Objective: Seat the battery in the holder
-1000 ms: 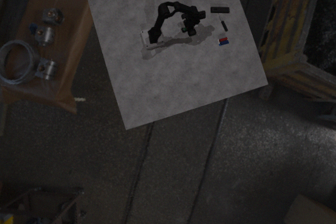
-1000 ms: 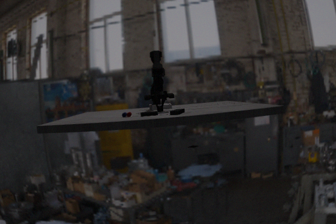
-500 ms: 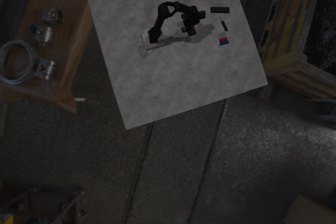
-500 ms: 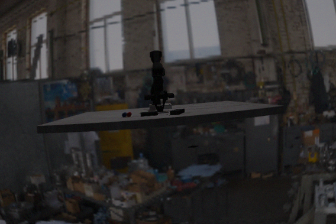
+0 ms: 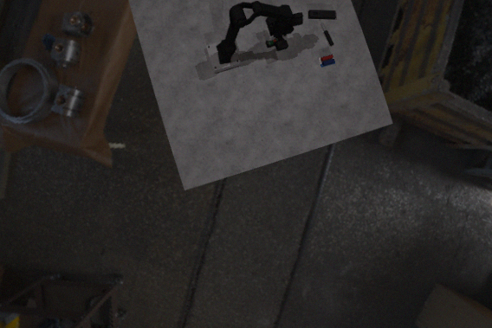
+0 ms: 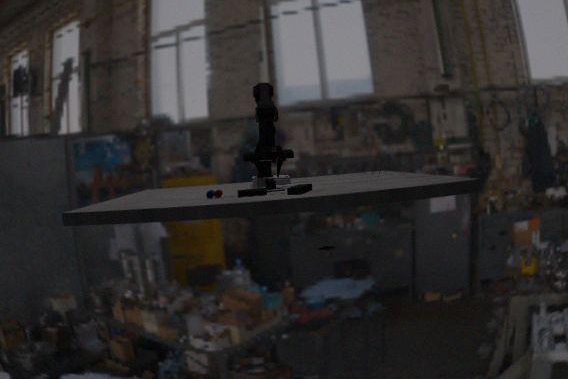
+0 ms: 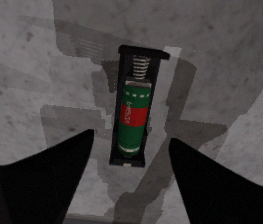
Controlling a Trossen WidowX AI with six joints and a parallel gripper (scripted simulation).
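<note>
Now: the battery 20 mm below my gripper tip. From my gripper tip the other things lie so: black bar: 330 mm ahead, 130 mm to the left, 20 mm below; then white block: 300 mm ahead, 160 mm to the right, 30 mm below.
</note>
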